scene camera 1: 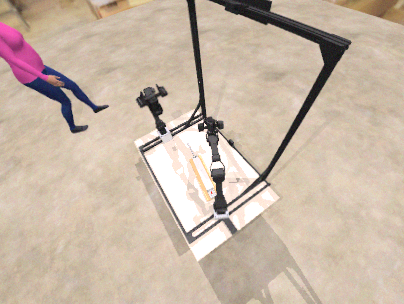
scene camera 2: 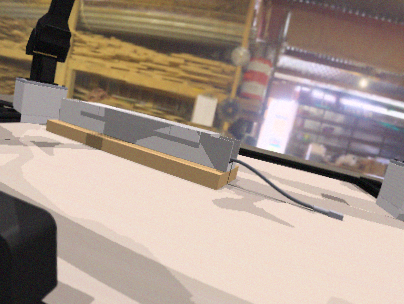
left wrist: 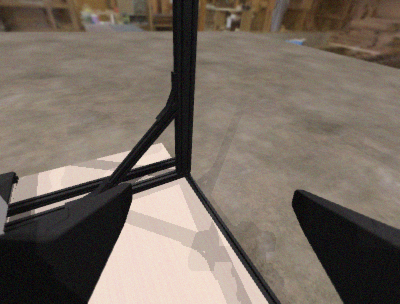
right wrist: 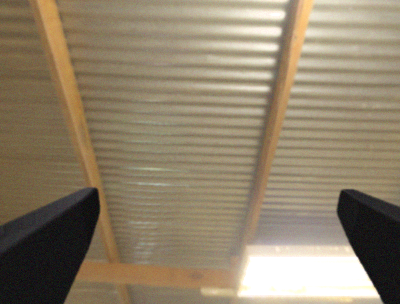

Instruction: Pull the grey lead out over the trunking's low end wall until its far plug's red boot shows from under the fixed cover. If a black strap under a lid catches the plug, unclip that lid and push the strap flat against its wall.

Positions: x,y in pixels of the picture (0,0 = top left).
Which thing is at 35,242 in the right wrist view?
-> My right gripper.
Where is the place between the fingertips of my left gripper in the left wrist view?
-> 213,194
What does my left gripper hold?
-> Nothing.
